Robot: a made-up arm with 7 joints.
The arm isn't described. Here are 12 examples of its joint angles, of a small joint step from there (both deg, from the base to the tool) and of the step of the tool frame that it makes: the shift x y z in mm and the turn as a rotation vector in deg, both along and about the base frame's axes.
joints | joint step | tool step
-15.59 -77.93 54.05 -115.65 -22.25 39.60 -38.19 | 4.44 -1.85 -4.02 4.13 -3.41 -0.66 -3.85 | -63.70 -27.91 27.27 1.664 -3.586 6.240
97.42 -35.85 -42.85 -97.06 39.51 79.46 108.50 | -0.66 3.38 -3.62 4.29 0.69 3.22 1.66 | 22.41 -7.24 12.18 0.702 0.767 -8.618
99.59 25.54 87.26 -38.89 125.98 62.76 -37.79 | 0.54 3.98 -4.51 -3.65 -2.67 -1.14 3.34 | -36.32 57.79 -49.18 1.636 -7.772 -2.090
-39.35 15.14 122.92 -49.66 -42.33 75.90 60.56 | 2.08 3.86 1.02 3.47 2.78 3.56 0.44 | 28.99 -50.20 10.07 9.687 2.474 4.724
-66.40 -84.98 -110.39 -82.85 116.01 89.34 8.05 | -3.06 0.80 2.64 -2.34 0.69 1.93 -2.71 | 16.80 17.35 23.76 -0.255 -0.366 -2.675
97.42 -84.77 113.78 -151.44 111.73 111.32 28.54 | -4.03 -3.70 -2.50 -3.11 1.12 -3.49 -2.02 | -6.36 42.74 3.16 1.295 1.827 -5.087
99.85 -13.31 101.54 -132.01 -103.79 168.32 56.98 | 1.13 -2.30 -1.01 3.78 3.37 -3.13 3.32 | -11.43 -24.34 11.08 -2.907 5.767 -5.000
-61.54 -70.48 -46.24 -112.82 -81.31 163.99 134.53 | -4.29 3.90 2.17 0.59 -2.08 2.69 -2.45 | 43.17 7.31 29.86 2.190 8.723 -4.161
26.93 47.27 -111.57 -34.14 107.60 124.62 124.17 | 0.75 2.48 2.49 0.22 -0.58 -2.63 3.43 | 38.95 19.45 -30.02 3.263 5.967 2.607
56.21 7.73 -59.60 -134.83 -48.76 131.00 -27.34 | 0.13 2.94 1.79 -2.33 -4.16 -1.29 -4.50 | -5.45 25.94 -36.89 -5.605 8.595 7.267
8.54 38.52 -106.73 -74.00 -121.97 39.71 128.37 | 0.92 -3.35 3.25 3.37 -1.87 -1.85 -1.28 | -2.73 9.70 18.54 -1.794 -2.477 3.899
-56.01 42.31 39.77 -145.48 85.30 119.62 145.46 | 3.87 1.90 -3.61 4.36 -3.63 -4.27 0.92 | 32.41 -1.59 -18.33 2.148 -2.358 2.864
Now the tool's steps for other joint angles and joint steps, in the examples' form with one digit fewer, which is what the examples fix.
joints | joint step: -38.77 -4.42 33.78 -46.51 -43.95 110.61 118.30 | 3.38 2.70 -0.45 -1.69 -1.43 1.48 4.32
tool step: 42.5 -10.4 -17.2 2.90 -0.17 1.81
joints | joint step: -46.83 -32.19 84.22 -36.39 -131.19 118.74 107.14 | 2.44 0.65 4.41 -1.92 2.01 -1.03 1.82
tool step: -19.6 8.3 -10.0 -0.92 4.08 8.29
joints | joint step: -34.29 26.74 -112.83 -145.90 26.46 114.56 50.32 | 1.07 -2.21 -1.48 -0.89 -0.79 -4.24 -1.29
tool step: -6.3 14.2 -12.1 -0.25 -6.41 0.81
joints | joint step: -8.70 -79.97 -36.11 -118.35 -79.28 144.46 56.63 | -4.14 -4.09 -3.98 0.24 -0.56 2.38 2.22
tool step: -58.4 13.9 -44.3 1.43 -7.29 -4.02
